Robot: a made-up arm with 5 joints. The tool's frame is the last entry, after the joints. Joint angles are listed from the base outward. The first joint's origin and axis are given. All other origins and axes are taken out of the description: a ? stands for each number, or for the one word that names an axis. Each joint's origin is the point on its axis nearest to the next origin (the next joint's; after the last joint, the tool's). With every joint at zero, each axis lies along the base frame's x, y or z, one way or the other. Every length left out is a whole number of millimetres.
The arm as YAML. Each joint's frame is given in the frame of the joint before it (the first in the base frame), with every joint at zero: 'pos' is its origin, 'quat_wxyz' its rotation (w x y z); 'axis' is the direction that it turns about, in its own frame. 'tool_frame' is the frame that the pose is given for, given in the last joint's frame.
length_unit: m
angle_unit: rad
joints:
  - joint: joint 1
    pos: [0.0, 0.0, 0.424]
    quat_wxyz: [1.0, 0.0, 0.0, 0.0]
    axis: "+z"
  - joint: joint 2
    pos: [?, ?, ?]
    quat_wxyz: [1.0, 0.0, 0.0, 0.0]
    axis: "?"
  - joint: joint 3
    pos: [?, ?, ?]
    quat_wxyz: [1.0, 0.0, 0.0, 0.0]
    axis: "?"
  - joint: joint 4
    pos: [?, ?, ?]
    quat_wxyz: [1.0, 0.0, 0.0, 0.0]
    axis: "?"
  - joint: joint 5
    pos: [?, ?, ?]
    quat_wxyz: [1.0, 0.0, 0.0, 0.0]
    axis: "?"
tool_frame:
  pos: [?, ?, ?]
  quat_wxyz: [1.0, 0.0, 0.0, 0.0]
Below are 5 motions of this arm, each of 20 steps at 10 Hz.
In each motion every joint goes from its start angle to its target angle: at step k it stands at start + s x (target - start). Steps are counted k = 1, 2, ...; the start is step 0. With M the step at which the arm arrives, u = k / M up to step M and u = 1 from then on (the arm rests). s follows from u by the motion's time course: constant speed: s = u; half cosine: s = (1 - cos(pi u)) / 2; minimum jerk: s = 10 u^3 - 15 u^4 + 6 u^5.
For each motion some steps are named. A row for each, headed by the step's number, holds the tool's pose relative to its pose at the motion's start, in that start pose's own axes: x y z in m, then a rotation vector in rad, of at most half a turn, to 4 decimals.
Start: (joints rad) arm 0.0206 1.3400 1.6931 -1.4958 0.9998
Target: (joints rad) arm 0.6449 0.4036 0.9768 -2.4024 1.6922
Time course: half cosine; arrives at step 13
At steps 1, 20:
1: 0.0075 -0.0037 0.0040 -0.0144 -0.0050 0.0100
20: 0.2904 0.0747 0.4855 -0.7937 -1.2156 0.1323

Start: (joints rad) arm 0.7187 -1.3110 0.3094 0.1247 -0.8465
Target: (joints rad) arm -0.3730 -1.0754 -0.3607 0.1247 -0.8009
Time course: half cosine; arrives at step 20
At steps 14, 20:
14: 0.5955 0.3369 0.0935 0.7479 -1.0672 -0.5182
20: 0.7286 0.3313 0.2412 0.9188 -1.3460 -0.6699

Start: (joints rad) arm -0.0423 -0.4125 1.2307 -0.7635 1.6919
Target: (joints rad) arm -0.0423 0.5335 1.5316 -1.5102 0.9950
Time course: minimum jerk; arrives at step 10
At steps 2, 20:
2: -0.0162 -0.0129 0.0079 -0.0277 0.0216 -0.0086
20: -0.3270 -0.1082 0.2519 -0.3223 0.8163 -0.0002

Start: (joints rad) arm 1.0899 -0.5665 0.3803 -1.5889 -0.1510
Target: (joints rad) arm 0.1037 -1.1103 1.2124 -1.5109 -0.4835
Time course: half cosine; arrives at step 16
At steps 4, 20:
4: -0.0591 0.0511 -0.0205 0.0921 0.0965 0.0102
20: -0.3577 0.1407 0.1027 0.3287 0.6602 0.2722

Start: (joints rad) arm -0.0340 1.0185 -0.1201 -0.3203 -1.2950
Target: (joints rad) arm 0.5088 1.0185 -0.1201 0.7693 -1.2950
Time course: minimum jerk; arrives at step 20
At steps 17, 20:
17: 0.3234 -0.2005 0.1845 -0.8226 -0.7725 0.1832
20: 0.3294 -0.2018 0.1937 -0.8425 -0.7970 0.1809

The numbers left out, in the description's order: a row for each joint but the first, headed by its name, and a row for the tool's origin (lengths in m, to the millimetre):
joint 2: xyz -0.002 0.096 0.0, axis -y
joint 3: xyz -0.079 0.0 -0.141, axis -x
joint 4: xyz 0.0 -0.212 -0.062, axis -y
joint 5: xyz -0.1 0.0 -0.336, axis -z
tool: xyz -0.017 -0.164 0.0

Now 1 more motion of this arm.
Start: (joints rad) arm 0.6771 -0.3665 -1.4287 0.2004 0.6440
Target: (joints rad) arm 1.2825 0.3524 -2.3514 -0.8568 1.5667
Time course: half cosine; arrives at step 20
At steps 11, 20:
11: -0.1305 -0.0731 0.2527 -0.5106 0.9473 -0.0504
20: 0.0332 -0.0604 0.4717 -1.2195 1.3977 0.1962

